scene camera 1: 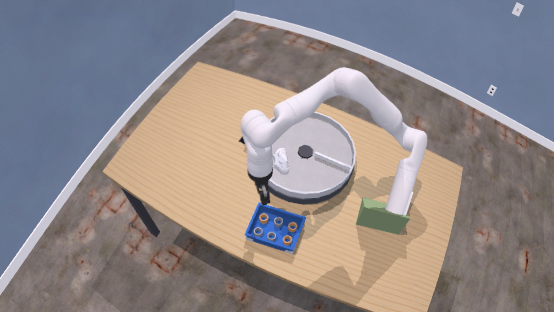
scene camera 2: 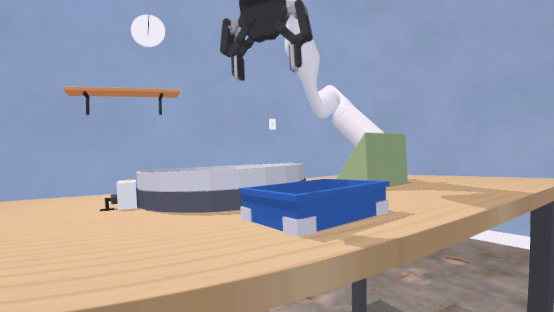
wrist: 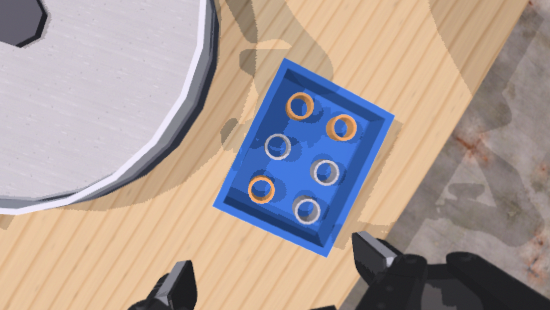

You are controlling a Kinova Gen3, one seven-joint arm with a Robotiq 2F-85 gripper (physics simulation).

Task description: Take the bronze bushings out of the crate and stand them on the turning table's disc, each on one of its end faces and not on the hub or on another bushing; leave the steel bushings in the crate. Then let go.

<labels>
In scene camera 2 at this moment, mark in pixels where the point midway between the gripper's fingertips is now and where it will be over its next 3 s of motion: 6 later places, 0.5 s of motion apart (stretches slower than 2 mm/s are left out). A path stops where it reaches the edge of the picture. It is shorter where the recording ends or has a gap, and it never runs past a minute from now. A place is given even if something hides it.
My gripper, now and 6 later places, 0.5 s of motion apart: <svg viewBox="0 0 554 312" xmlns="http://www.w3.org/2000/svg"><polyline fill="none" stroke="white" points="266,75 276,87 310,137 322,150 322,154 327,178 327,195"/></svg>
</labels>
